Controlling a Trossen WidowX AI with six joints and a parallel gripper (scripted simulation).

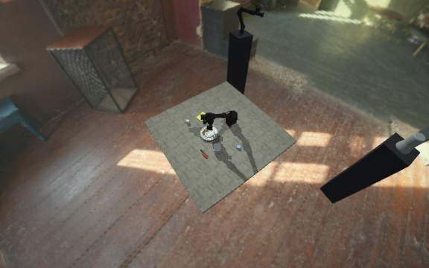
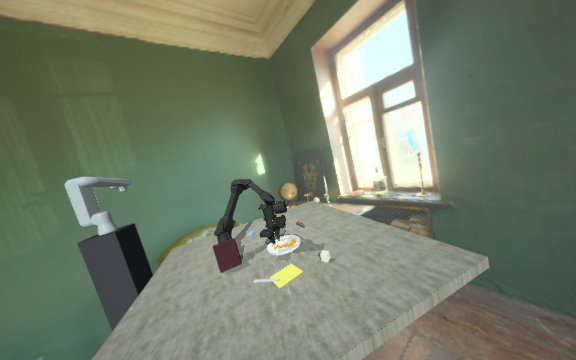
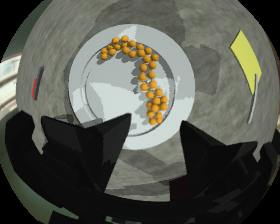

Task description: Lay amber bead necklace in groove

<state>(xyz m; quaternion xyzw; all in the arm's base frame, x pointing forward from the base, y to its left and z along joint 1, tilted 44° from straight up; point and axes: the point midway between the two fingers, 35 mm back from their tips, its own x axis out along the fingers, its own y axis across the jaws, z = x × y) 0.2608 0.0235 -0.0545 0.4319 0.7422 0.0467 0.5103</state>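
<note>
My gripper tip is now 5 cm above the board, 4 cm short of it and 3 cm to the right of it. Round my gripper tip: grey square: 24 cm to the left, 5 cm below, 5 cm ahead; white stick: 23 cm to the right, 10 cm behind, 5 cm below; yellow card: 24 cm to the right, 5 cm below, 1 cm behind.
</note>
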